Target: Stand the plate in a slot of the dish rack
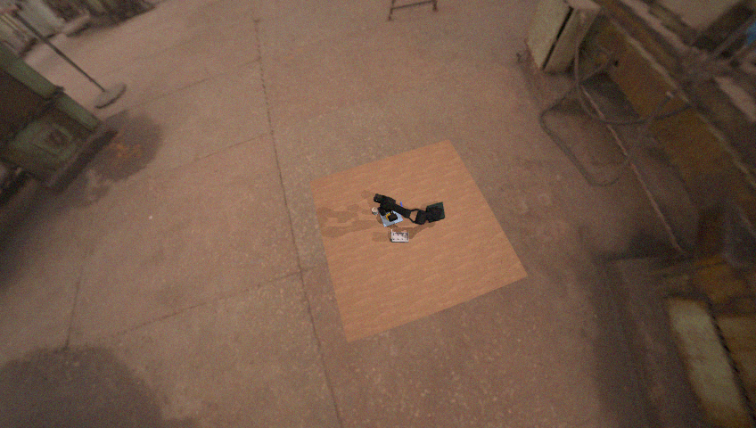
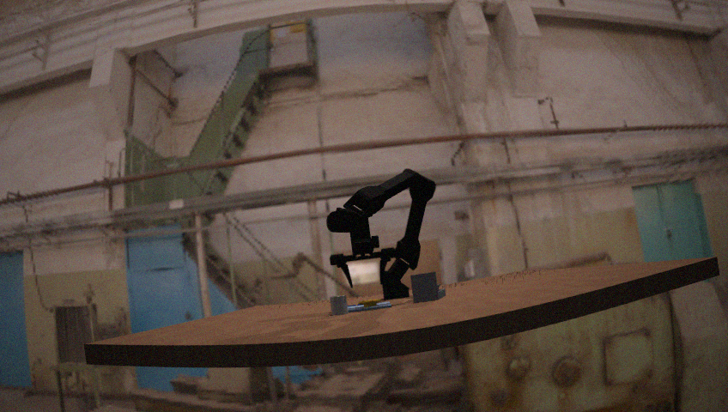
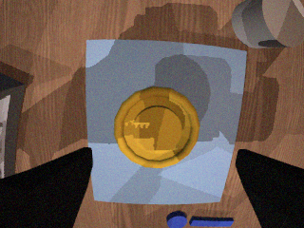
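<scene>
Right now the yellow plate is 50 mm below my gripper tip. The rest, counted from my gripper tip: light blue mat: 10 mm behind, 10 mm to the right, 60 mm below; small blue object: 110 mm behind, 60 mm to the right, 60 mm below; white cup: 100 mm ahead, 70 mm to the right, 40 mm below.
</scene>
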